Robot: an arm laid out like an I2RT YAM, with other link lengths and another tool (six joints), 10 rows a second.
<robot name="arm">
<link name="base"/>
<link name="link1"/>
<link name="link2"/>
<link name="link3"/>
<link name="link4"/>
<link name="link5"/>
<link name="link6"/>
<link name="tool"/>
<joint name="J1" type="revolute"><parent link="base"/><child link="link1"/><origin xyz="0.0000 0.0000 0.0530"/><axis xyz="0 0 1"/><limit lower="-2.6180" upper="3.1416"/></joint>
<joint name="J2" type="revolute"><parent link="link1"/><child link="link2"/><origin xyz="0.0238 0.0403 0.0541"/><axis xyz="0 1 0"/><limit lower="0.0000" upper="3.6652"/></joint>
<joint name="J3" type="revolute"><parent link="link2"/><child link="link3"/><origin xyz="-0.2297 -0.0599 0.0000"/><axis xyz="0 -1 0"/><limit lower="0.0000" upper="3.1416"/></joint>
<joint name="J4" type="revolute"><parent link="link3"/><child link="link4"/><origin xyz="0.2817 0.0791 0.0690"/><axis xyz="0 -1 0"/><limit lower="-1.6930" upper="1.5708"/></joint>
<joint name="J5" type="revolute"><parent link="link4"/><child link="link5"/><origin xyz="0.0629 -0.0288 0.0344"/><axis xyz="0 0 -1"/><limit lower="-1.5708" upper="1.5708"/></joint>
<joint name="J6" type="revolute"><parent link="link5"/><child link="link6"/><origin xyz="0.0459 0.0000 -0.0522"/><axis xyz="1 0 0"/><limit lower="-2.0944" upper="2.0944"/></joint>
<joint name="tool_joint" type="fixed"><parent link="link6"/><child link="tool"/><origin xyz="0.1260 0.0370 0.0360" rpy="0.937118 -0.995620 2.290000"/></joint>
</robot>
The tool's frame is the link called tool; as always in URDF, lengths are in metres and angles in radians.
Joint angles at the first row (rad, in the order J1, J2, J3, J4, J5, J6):
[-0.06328 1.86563 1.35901 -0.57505 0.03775 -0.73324]
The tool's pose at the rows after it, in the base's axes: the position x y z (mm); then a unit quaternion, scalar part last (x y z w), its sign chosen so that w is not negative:
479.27, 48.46, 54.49, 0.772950, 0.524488, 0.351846, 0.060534
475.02, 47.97, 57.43, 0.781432, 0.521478, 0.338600, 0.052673
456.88, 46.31, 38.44, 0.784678, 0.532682, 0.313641, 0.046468
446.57, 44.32, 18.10, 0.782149, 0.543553, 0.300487, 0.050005
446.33, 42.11, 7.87, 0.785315, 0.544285, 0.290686, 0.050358
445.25, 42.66, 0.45, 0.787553, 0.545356, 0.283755, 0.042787
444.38, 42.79, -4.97, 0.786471, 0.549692, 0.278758, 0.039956
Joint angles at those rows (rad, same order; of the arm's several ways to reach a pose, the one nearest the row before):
[-0.06480 1.85182 1.39818 -0.59727 0.01650 -0.71435]
[-0.06432 1.85770 1.42807 -0.65579 0.02208 -0.70588]
[-0.06423 1.84034 1.35945 -0.65100 0.03900 -0.73176]
[-0.06290 1.83518 1.28896 -0.59902 0.05778 -0.75695]
[-0.06290 1.86065 1.28966 -0.59032 0.07051 -0.75878]
[-0.06329 1.88432 1.29754 -0.59513 0.06677 -0.76084]
[-0.06288 1.89860 1.29911 -0.59223 0.06739 -0.77058]

